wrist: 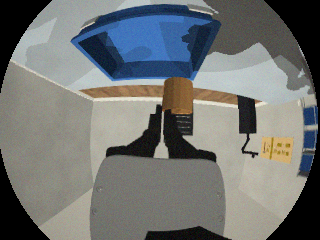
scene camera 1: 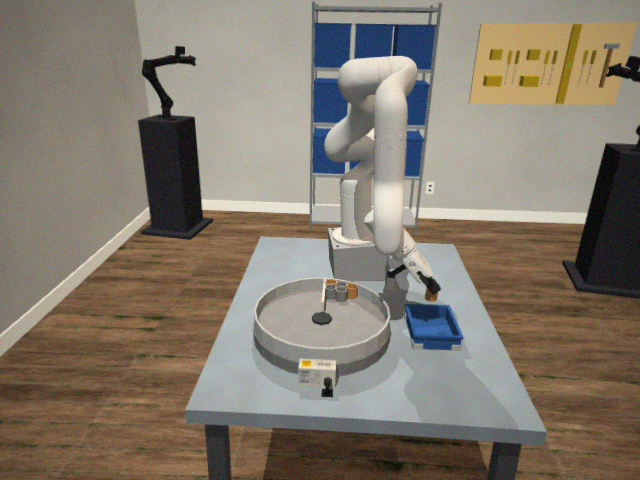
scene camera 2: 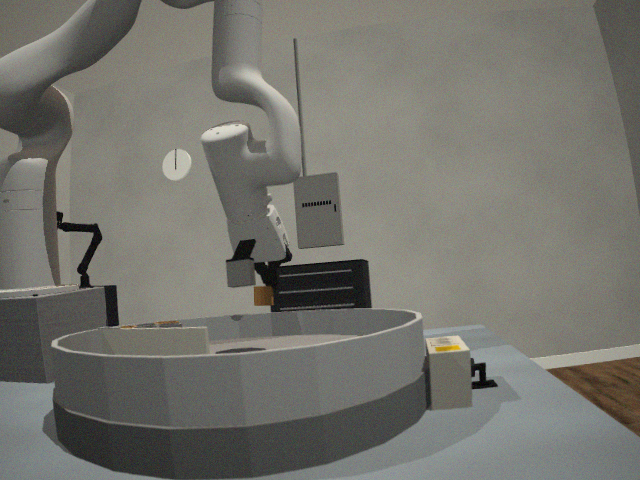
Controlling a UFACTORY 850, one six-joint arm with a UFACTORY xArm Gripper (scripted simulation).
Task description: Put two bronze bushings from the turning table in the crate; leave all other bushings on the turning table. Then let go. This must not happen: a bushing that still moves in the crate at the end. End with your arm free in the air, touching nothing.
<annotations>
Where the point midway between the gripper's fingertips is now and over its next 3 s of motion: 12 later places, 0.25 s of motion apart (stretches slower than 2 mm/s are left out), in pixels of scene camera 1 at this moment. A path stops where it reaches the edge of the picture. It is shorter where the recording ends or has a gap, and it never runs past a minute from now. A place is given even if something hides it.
The gripper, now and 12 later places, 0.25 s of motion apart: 436, 291; 435, 299; 435, 302; 435, 303; 435, 304; 435, 304; 435, 305; 435, 305; 436, 305; 436, 303; 437, 295; 438, 286; 438, 285
</annotations>
